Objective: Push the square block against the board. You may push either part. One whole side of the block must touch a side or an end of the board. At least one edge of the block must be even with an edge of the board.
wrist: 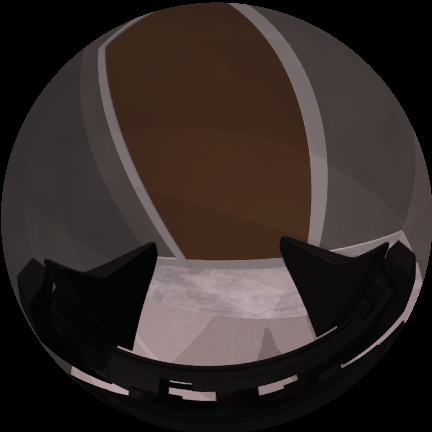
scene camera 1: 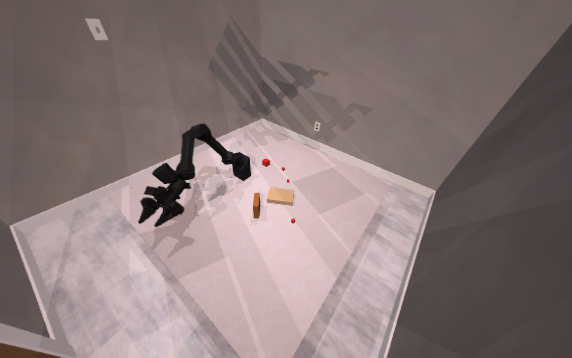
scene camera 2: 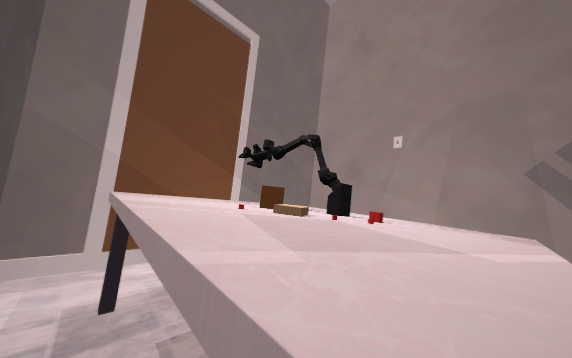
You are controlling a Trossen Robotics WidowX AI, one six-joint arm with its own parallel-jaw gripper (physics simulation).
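Frame: origin at the arm's base, x ahead, y down, z left, level; millimetres.
Where they show: gripper, fingertip midpoint: (wrist: 218, 246) (scene camera 1: 147, 225) (scene camera 2: 242, 160); arm's base, link origin: (scene camera 1: 240, 161) (scene camera 2: 339, 191).
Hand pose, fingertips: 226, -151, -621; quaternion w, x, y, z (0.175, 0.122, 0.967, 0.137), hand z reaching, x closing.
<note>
Things, the pixels of their top centre, and the offset from my fingertips, as dx, dy, dz. Level surfaces: height alone.
- brown square-faced block, top centre: (scene camera 2: 273, 186) (scene camera 1: 256, 199) +83, +170, +466
- light tan oblong board, top centre: (scene camera 2: 292, 205) (scene camera 1: 280, 194) +116, +243, +641
- larger red cube, top centre: (scene camera 2: 376, 212) (scene camera 1: 266, 160) -192, +233, +830
- table, surface height: dy +273
The brown square-faced block (scene camera 1: 256, 205) (scene camera 2: 270, 196) stands upright on a narrow side. The light tan oblong board (scene camera 1: 280, 196) (scene camera 2: 290, 210) lies flat to its right in scene camera 1, with a narrow gap between them; they do not touch. In scene camera 2 the board partly covers the block's lower corner. My gripper (scene camera 1: 148, 223) (scene camera 2: 245, 160) (wrist: 218, 246) is open and empty. It is held high above the table, well to the left of both parts in scene camera 1. The block and board do not show in the wrist view.
A larger red cube (scene camera 1: 266, 162) (scene camera 2: 376, 216) and small red cubes (scene camera 1: 283, 169) (scene camera 1: 288, 181) (scene camera 1: 293, 220) lie on the table (scene camera 1: 265, 280) (scene camera 2: 400, 300) around the board. The black arm base (scene camera 1: 242, 166) (scene camera 2: 339, 200) stands behind them. A brown door (scene camera 2: 185, 100) (wrist: 215, 150) is in the wall beyond.
</note>
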